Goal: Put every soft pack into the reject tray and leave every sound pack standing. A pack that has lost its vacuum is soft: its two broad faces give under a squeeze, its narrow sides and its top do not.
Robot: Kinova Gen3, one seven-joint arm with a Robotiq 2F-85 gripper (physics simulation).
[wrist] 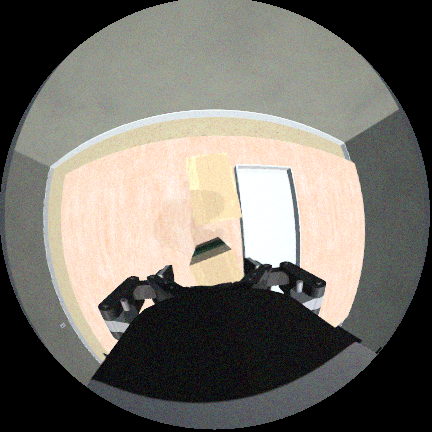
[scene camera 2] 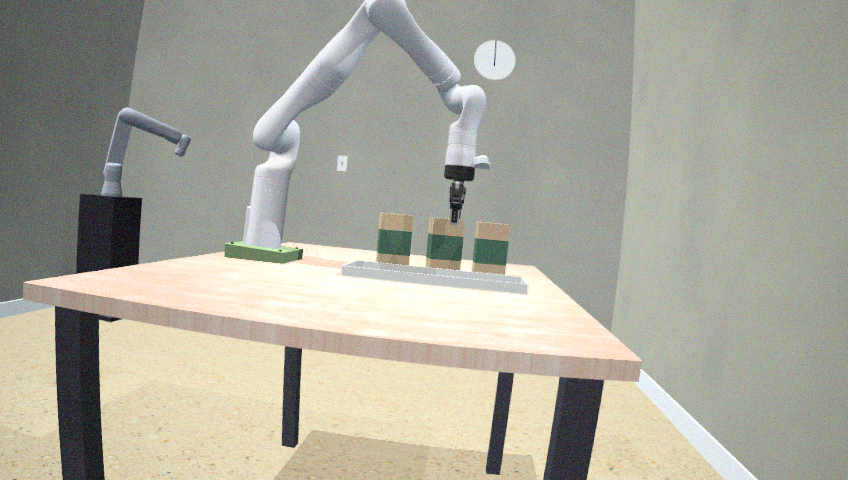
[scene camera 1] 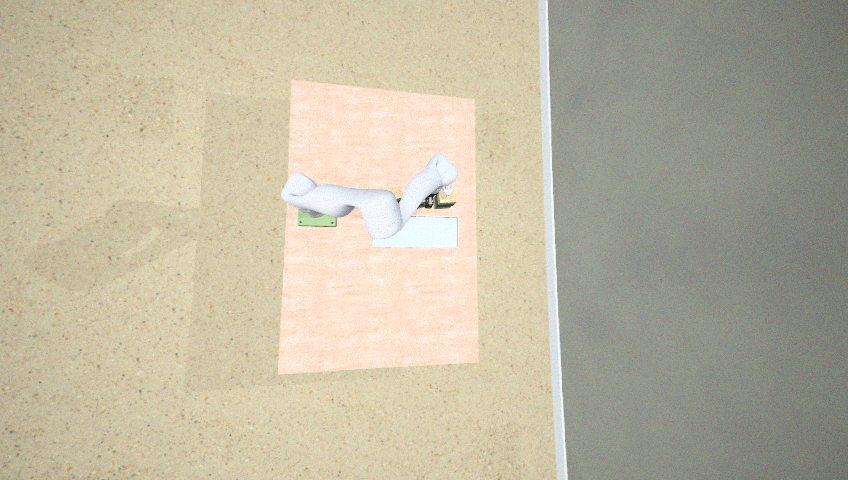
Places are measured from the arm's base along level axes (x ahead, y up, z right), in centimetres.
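Pixels of known places: gripper, fingertip midpoint: [wrist: 208, 269] [scene camera 2: 454, 224]; arm's base at its link origin: [scene camera 2: 263, 245].
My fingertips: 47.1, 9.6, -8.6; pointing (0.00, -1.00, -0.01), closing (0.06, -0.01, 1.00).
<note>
For each thing: its top centre in the pictures, then the offset to it from my fingertips, as dx, dy, dz. Level surfaces: height alone.
- white reject tray at its top centre: [scene camera 2: 436, 271] [wrist: 276, 252] [scene camera 1: 417, 231] -1.6, -10.5, +15.3
- left pack at its top centre: [scene camera 2: 396, 214] [scene camera 1: 392, 193] -14.6, +1.3, +1.7
- middle pack at its top centre: [wrist: 222, 287] [scene camera 2: 447, 218] -1.8, +1.3, +1.5
- right pack at its top centre: [wrist: 211, 185] [scene camera 2: 493, 223] [scene camera 1: 448, 196] +9.6, +1.3, +0.6
- wooden table at its surface level: dy -12.7
Three tan packs with green bands stand upright in a row behind the white reject tray [scene camera 1: 428, 234] [scene camera 2: 434, 279] [wrist: 270, 215]. They are the left pack [scene camera 1: 396, 192] [scene camera 2: 394, 242], the middle pack [scene camera 2: 444, 249] [wrist: 219, 271] and the right pack [scene camera 1: 446, 199] [scene camera 2: 490, 251] [wrist: 212, 187]. My gripper [scene camera 2: 454, 221] [wrist: 208, 269] is open and points down at the top of the middle pack. In the wrist view that pack's top shows between the fingers, with nothing gripped. The arm hides part of the row in the overhead view. Softness cannot be seen.
The left and right packs flank the middle pack with narrow gaps. The tray's low wall [scene camera 2: 380, 273] runs along the row's near side. The green arm base [scene camera 1: 317, 219] [scene camera 2: 263, 252] is at the left of the wooden table [scene camera 1: 380, 309] [scene camera 2: 357, 318].
</note>
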